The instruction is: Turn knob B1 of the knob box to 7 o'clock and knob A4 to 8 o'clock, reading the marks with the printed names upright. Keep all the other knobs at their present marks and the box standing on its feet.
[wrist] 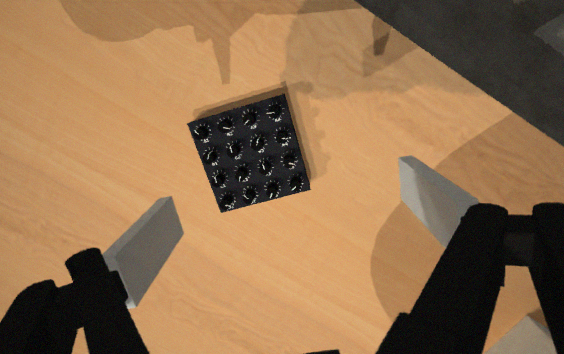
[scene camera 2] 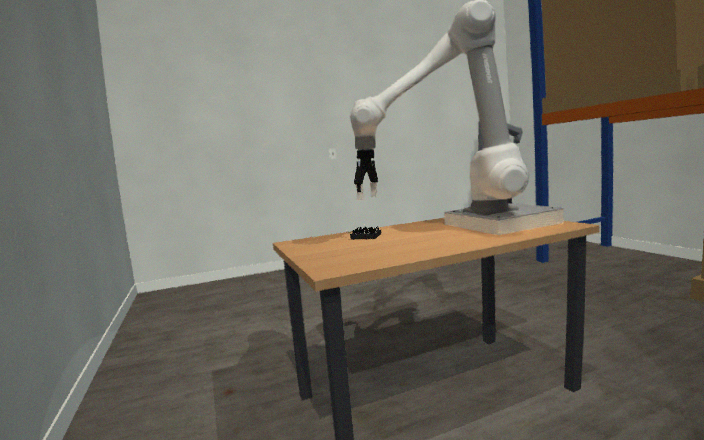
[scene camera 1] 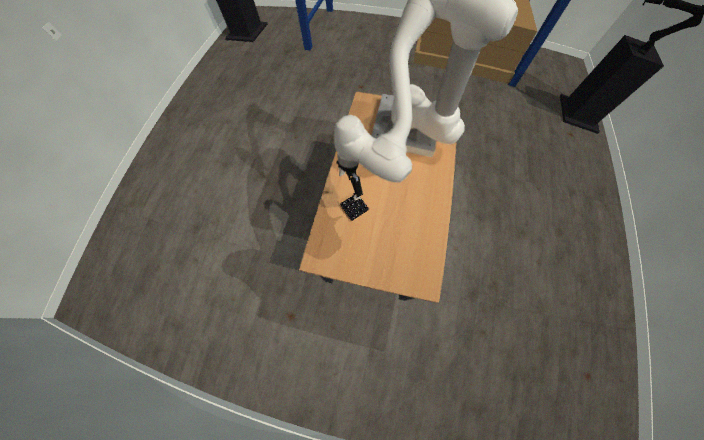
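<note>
The black knob box lies flat on the table with its knobs facing up, turned slightly anticlockwise in the wrist view. Knob A4 is at its top right corner there, its white pointer turned roughly left. Knob B1 is second from the top in the left column, its pointer seemingly toward the lower left. The exact marks are too small to read surely. My gripper is wide open and empty, high above the box and not touching it.
The wooden table carries the box and the arm's base plate. The table edge runs across the upper right in the wrist view, beyond the box. Arm shadows fall across the table around the box.
</note>
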